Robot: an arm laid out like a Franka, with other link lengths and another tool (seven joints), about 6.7 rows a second.
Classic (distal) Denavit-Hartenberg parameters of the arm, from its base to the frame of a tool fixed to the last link. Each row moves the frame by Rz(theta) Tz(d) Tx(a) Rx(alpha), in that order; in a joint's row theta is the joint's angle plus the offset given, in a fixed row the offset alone. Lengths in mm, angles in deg.
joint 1: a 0  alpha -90  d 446.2  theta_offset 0
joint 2: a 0  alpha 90  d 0  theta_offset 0
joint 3: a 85  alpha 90  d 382.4  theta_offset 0
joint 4: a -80  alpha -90  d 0  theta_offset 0
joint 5: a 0  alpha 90  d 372.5  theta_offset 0
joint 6: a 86.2  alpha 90  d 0  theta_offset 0
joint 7: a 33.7  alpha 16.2  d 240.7  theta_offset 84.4
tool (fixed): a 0  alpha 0  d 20.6  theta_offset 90
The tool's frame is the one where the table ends.
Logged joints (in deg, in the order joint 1, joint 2, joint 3, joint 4, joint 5, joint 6, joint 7), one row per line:
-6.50, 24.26, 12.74, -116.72, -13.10, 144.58, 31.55
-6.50, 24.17, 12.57, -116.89, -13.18, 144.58, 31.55
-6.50, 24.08, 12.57, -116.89, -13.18, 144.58, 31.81
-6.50, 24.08, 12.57, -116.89, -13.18, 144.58, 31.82
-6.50, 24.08, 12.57, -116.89, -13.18, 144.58, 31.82
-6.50, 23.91, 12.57, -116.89, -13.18, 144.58, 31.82
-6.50, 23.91, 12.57, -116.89, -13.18, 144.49, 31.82
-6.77, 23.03, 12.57, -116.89, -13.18, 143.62, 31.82
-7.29, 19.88, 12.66, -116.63, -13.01, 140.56, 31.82
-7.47, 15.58, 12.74, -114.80, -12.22, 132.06, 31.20
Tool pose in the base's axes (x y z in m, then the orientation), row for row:
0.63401, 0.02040, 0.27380, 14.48, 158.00, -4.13
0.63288, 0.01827, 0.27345, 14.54, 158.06, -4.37
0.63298, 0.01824, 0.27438, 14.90, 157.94, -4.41
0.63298, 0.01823, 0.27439, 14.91, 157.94, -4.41
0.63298, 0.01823, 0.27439, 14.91, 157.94, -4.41
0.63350, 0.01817, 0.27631, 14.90, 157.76, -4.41
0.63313, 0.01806, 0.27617, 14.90, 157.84, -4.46
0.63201, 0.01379, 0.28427, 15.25, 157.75, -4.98
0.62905, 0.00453, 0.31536, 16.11, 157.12, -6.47
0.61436, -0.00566, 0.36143, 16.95, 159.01, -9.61
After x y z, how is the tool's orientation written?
As a rotation vector, in degrees.
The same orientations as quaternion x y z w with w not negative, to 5 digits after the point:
0.08966, 0.97837, -0.02557, 0.18467
0.09000, 0.97841, -0.02705, 0.18406
0.09227, 0.97806, -0.02731, 0.18479
0.09233, 0.97805, -0.02731, 0.18478
0.09233, 0.97805, -0.02731, 0.18478
0.09235, 0.97776, -0.02733, 0.18632
0.09231, 0.97788, -0.02763, 0.18563
0.09450, 0.97751, -0.03086, 0.18598
0.10005, 0.97582, -0.04018, 0.19016
0.10423, 0.97779, -0.05909, 0.17193

